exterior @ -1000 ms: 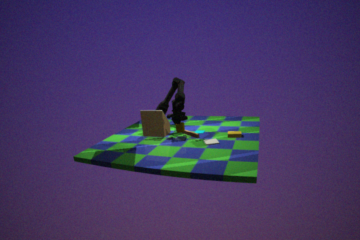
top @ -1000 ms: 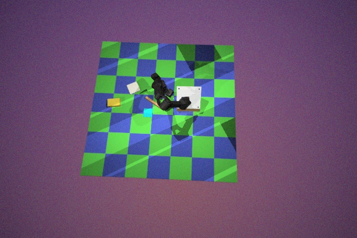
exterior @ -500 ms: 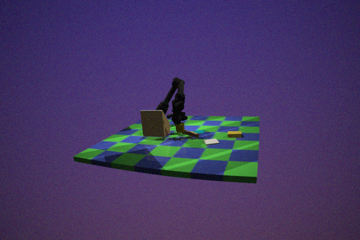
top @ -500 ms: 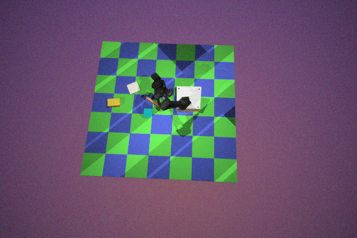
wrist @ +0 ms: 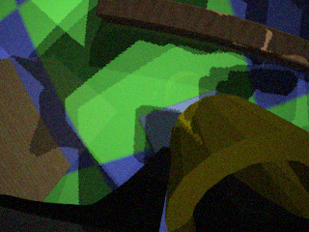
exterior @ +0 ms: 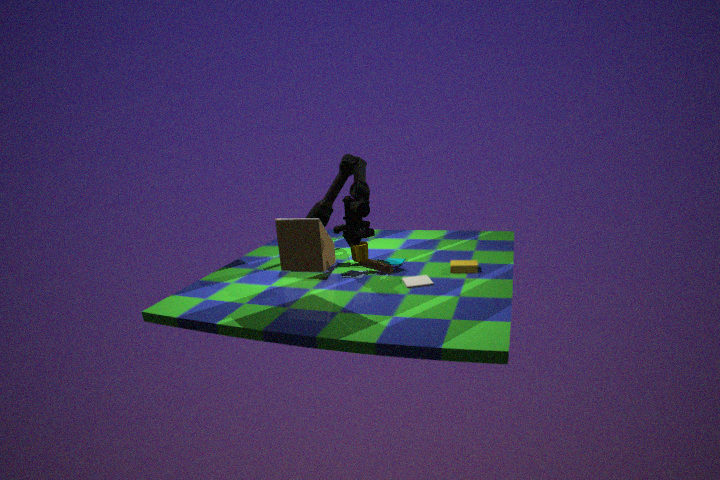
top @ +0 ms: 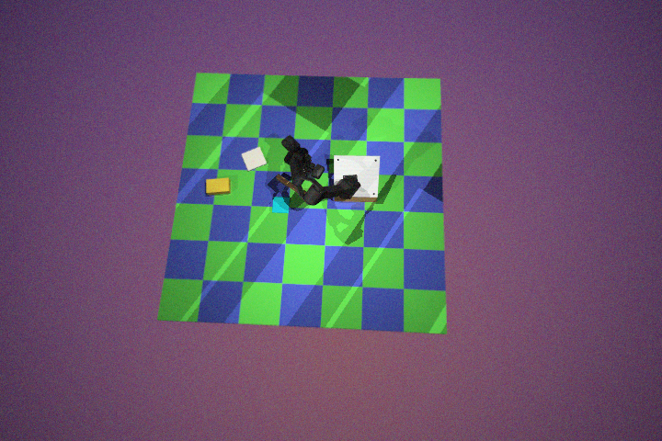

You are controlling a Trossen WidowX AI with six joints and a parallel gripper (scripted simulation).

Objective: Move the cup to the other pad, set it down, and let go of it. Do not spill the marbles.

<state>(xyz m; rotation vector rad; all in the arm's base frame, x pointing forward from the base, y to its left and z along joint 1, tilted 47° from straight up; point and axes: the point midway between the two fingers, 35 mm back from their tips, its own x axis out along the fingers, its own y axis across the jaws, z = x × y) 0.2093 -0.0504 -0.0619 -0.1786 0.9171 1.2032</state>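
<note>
Now: the teal pad 130 mm to the left of my gripper tip, 130 mm ahead of it and 100 mm below it. Round my gripper tip: light blue pad 100 mm below, 40 mm to the right; yellow cup 20 mm to the right, 20 mm ahead; orange-brown bar 80 mm below, 70 mm ahead, 50 mm to the left.
</note>
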